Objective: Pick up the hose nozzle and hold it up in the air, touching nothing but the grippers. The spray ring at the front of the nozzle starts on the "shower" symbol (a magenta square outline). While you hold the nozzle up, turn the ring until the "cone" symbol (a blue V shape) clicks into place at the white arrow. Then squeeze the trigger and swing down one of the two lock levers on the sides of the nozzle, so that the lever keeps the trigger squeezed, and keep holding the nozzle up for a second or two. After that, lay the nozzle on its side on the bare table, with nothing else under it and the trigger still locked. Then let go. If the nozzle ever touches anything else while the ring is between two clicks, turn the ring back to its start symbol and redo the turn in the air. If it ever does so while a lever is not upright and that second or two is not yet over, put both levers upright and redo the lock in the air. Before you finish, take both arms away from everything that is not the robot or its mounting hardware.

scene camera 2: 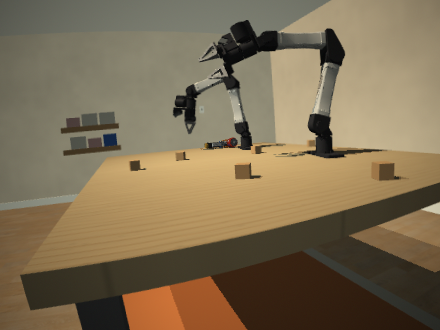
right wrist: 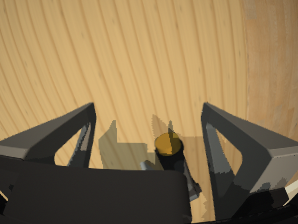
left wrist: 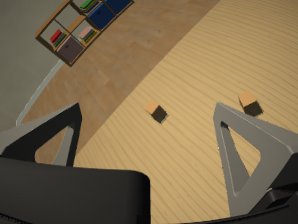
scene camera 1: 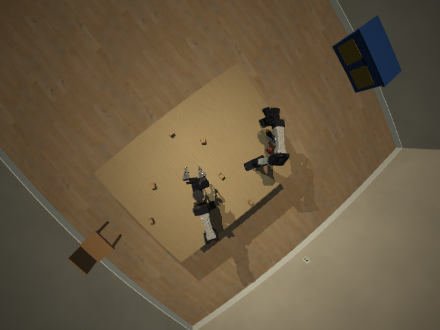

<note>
In view: the left gripper (scene camera 2: 203, 69), the right gripper (right wrist: 148, 110) and a hose nozzle (right wrist: 170, 149).
The left gripper is seen too in the left wrist view (left wrist: 147, 110). The left wrist view misses the hose nozzle: it is out of frame.
</note>
